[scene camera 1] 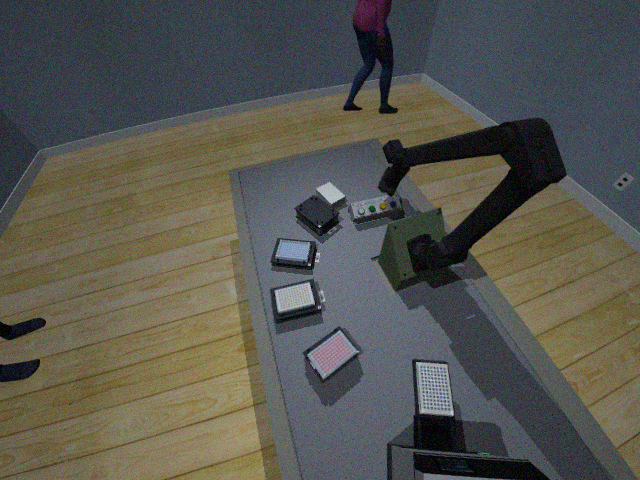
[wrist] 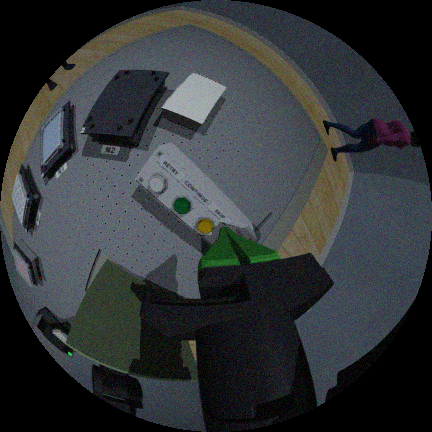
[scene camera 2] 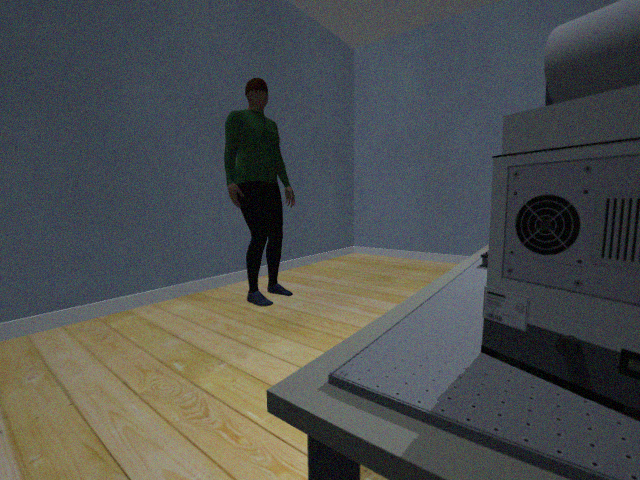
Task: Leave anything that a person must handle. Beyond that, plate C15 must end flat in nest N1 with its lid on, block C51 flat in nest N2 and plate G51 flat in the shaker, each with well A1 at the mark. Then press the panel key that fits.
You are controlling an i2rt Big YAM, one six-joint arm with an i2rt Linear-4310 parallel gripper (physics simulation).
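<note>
My gripper is shut and empty, its green tips over the panel near the yellow key. The wrist view also shows the white key and green key; the blue key is hidden there by the fingers. A black, bolted piece is behind the label N2. A blue plate, a white plate and a pink plate lie in dark holders. Plate names are unreadable.
A white box lies beside the black piece. A gridded white plate sits by the instrument at the near end. The green arm mount stands near the panel. People stand on the floor beyond the table.
</note>
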